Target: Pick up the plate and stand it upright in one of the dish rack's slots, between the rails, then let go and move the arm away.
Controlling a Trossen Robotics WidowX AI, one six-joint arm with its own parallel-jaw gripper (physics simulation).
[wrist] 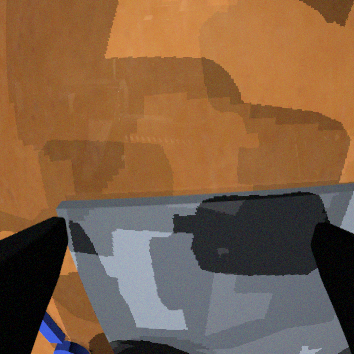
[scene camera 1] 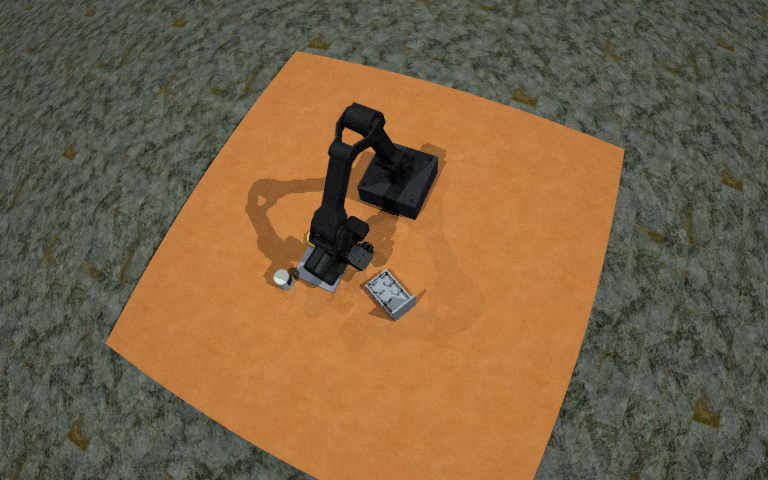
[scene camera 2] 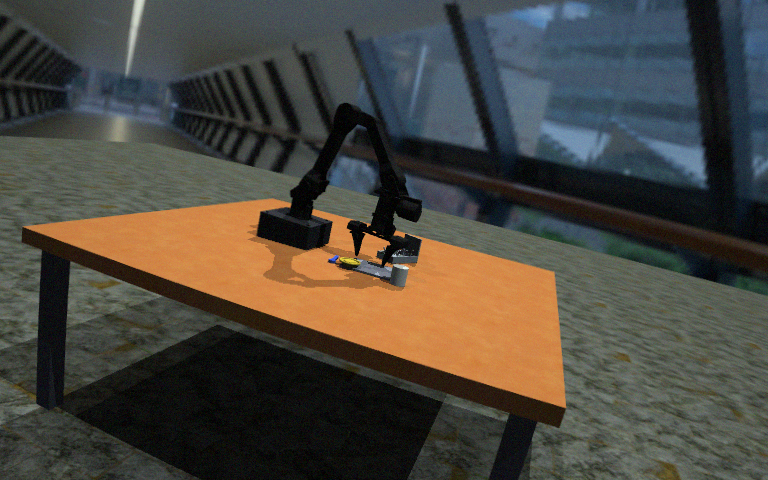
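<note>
The yellow plate (scene camera 2: 349, 262) lies low at the end of a flat grey board (scene camera 1: 311, 279) (scene camera 2: 370, 270) (wrist: 167, 270) nearest the arm's base; whether it rests on the board's edge I cannot tell. In scene camera 1 a yellow sliver of it shows beside the arm. My gripper (scene camera 2: 370, 259) (wrist: 194, 235) is open and empty, pointing down above the board, with the plate to one side of the fingers. The plate does not show in the wrist view. The pale grey dish rack (scene camera 1: 404, 307) (scene camera 2: 412, 247), with small pegs and a raised end wall, stands apart from the gripper.
A white cylinder (scene camera 1: 282, 277) (scene camera 2: 399, 275) stands close to the board's outer end. Small blue pieces (scene camera 2: 333, 259) (wrist: 52, 327) lie beside the board and plate. The arm's black base box (scene camera 1: 390, 192) (scene camera 2: 291, 229) stands farther back on the orange table (scene camera 1: 453, 384) (scene camera 2: 470, 322).
</note>
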